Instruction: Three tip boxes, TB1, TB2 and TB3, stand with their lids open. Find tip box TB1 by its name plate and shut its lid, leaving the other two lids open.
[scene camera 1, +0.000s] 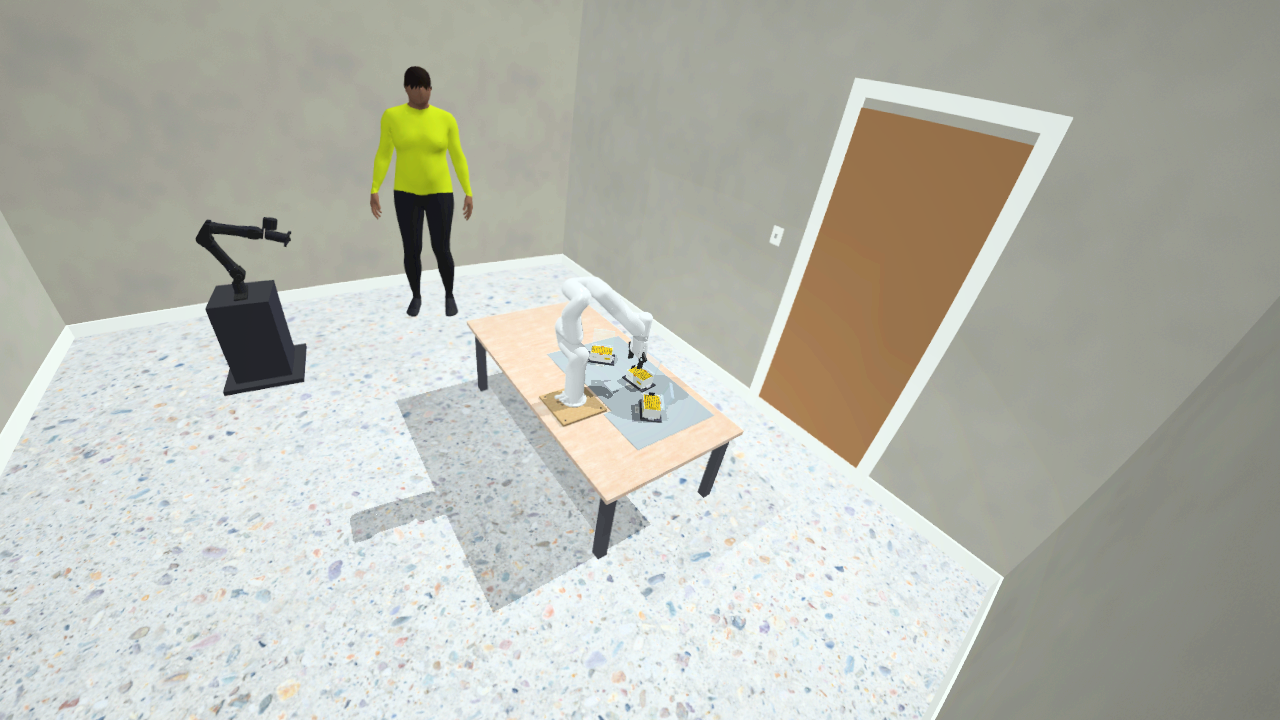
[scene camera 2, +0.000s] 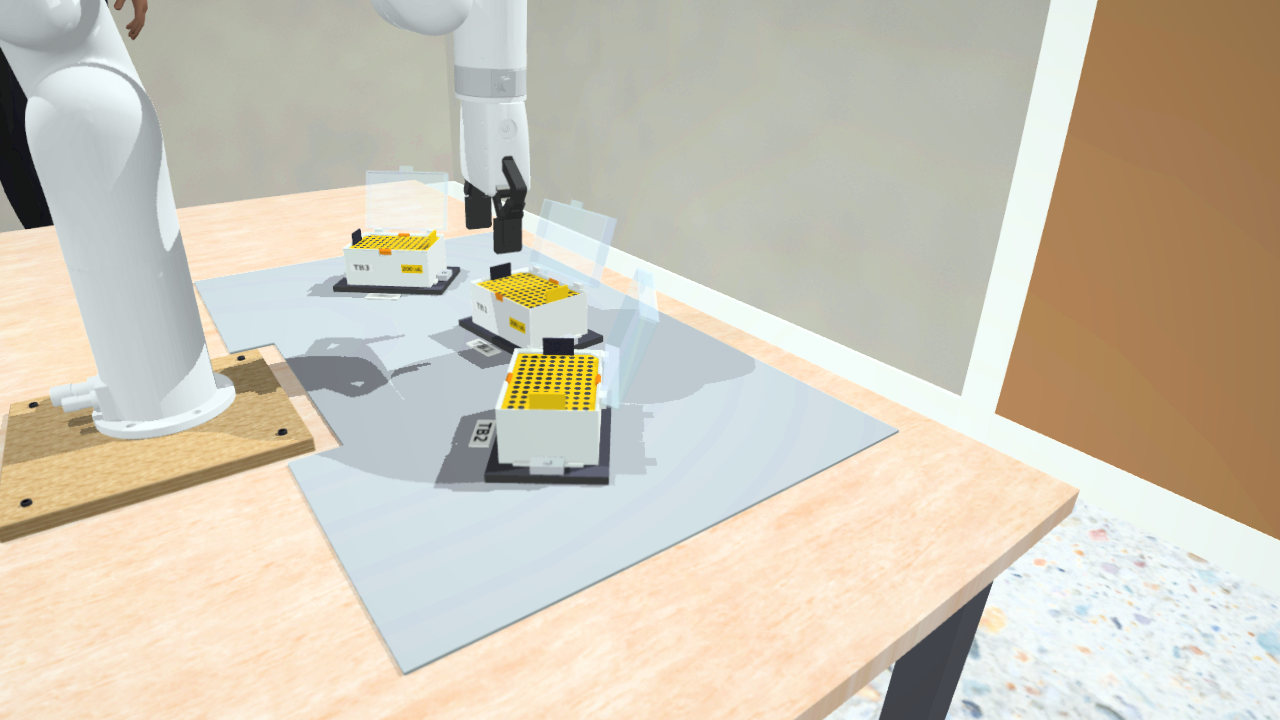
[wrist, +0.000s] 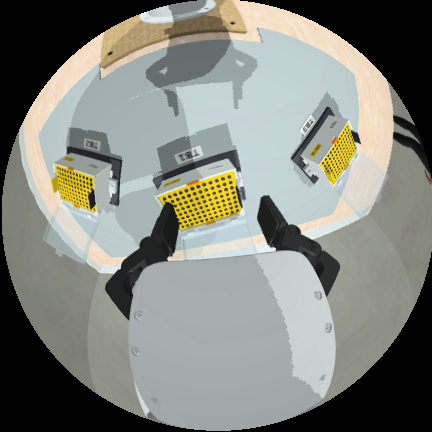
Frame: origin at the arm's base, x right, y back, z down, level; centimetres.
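Seen in the pictures: gripper, fingertip midpoint: (scene camera 1: 634, 363) (scene camera 2: 492, 239) (wrist: 217, 209); arm's base, link origin: (scene camera 1: 573, 399) (scene camera 2: 167, 406).
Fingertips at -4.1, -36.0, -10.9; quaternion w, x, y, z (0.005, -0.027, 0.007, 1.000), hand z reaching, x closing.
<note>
Pixels of each thing's top centre, then the offset from my fingertips to it, as dx, dy, dz. "spot": a spot on its surface instead. Level surfaces: height alone.
- Tip box TB1, top centre: (scene camera 2: 527, 275) (wrist: 202, 211) (scene camera 1: 640, 370) +1.7, -3.5, +4.4
- Tip box TB2, top centre: (scene camera 2: 553, 363) (wrist: 67, 193) (scene camera 1: 652, 399) +24.9, +3.9, +4.4
- Tip box TB3, surface spot: (scene camera 2: 393, 265) (scene camera 1: 602, 357) spot: -20.7, +7.3, +8.0
- grey mat, surface height: dz +11.9
- wooden table, surface height: dz +12.2
Tip box TB1 (scene camera 1: 639, 377) (scene camera 2: 537, 313) (wrist: 202, 200), white with a yellow tip rack, is the middle box; its name plate (wrist: 188, 154) reads TB1 in the wrist view. Its clear lid (scene camera 2: 572, 240) (wrist: 220, 240) stands open, tilted back. Tip box TB2 (scene camera 1: 652, 407) (scene camera 2: 547, 436) (wrist: 77, 186) has its clear lid (scene camera 2: 635, 331) (wrist: 72, 235) open. Tip box TB3 (scene camera 1: 601, 354) (scene camera 2: 393, 265) (wrist: 332, 150) has its clear lid (scene camera 2: 407, 201) (wrist: 364, 182) open. My gripper (scene camera 2: 492, 231) (wrist: 217, 209) is open and empty, above TB1 near its raised lid; contact is not visible.
The boxes stand on a grey mat (scene camera 2: 501, 573) (wrist: 280, 75) on the wooden table (scene camera 1: 626, 474) (scene camera 2: 223, 626). The arm's base board (scene camera 2: 161, 465) (wrist: 135, 35) is beside the mat. A person (scene camera 1: 420, 152) and a black arm on a pedestal (scene camera 1: 250, 335) are farther off.
</note>
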